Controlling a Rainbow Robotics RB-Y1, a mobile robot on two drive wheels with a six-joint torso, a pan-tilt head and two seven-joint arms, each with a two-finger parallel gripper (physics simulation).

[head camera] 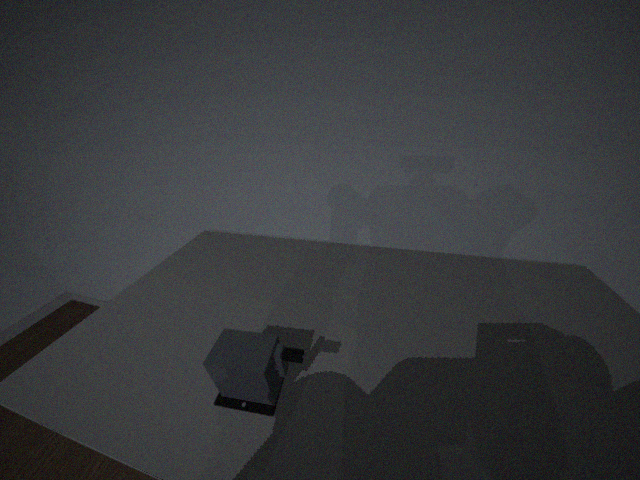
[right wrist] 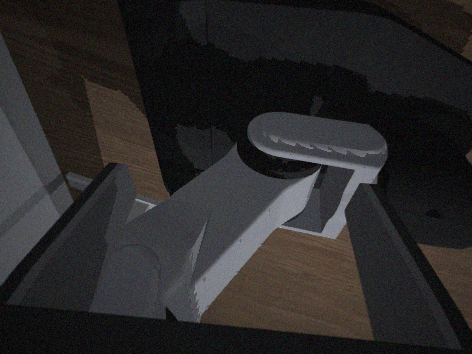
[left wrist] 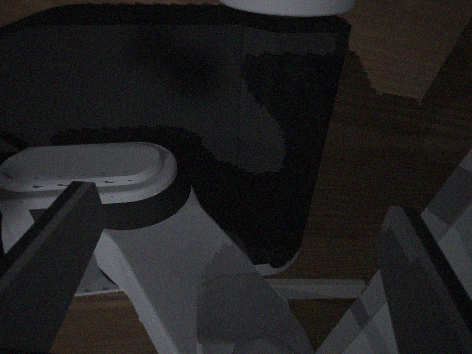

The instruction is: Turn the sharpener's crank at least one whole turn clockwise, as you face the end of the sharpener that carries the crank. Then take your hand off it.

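Observation:
The sharpener stands on the left part of the table, a grey faceted body on a black base. At its right end is a pale disc-like part with a short black piece sticking out, apparently part of the crank; the crank's exact angle is too dark to tell. My left gripper is open and empty, in the left wrist view. My right gripper is open and empty, in the right wrist view. Neither gripper shows in the head view; both hang low beside my own base, away from the sharpener.
The pale table is in front of me, with a wall behind it. My shadow covers its right part. My dark base and wood floor show in the wrist views.

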